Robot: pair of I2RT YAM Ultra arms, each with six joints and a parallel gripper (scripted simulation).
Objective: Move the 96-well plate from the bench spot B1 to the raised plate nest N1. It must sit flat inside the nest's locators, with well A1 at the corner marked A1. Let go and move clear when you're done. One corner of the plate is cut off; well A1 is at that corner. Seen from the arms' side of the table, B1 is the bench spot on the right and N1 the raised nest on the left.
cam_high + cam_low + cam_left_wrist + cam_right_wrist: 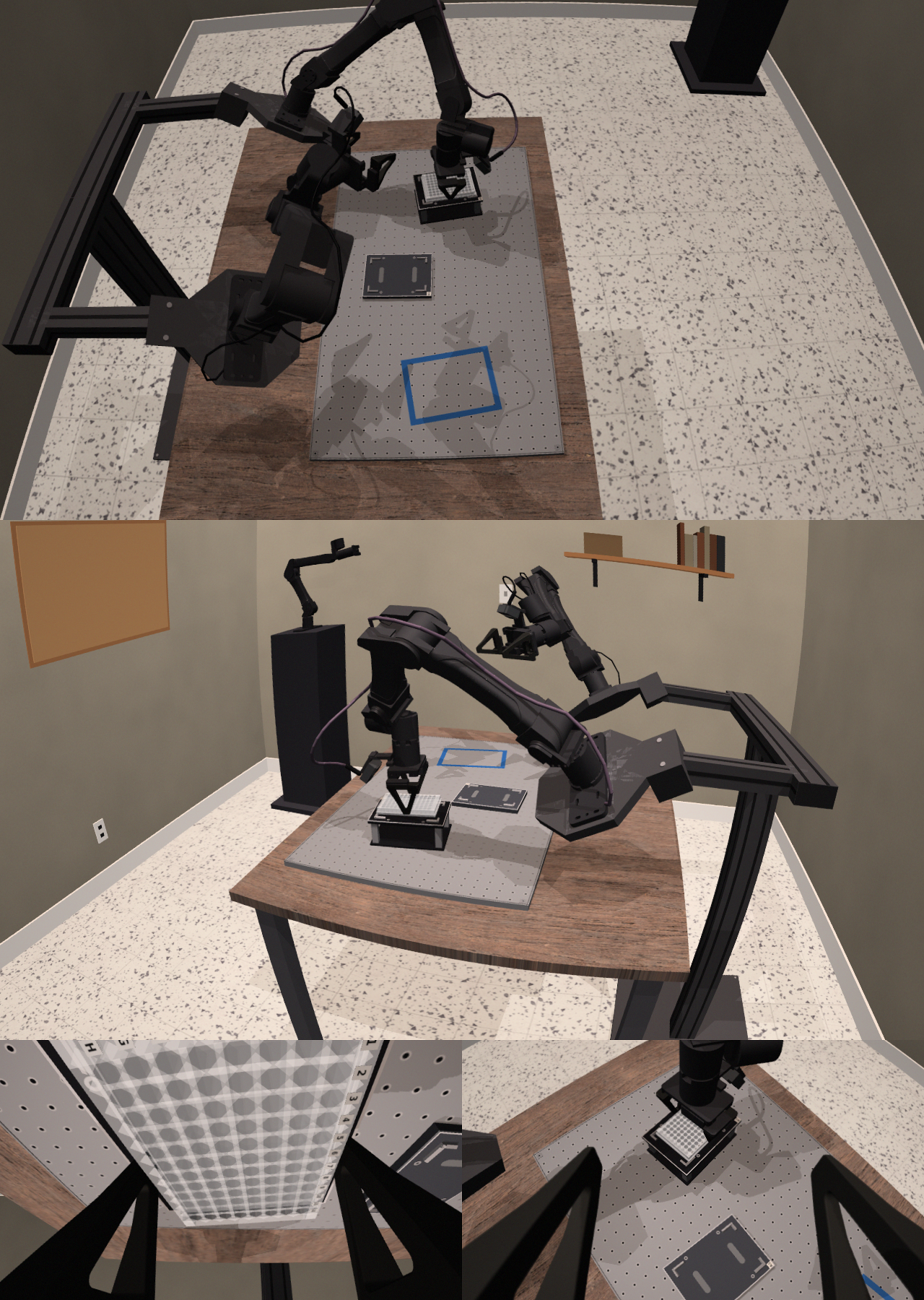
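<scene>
Now: left hand 2 cm above the raised black nest. The rest, counted from my left hand: clear 96-well plate (right at my left hand).
</scene>
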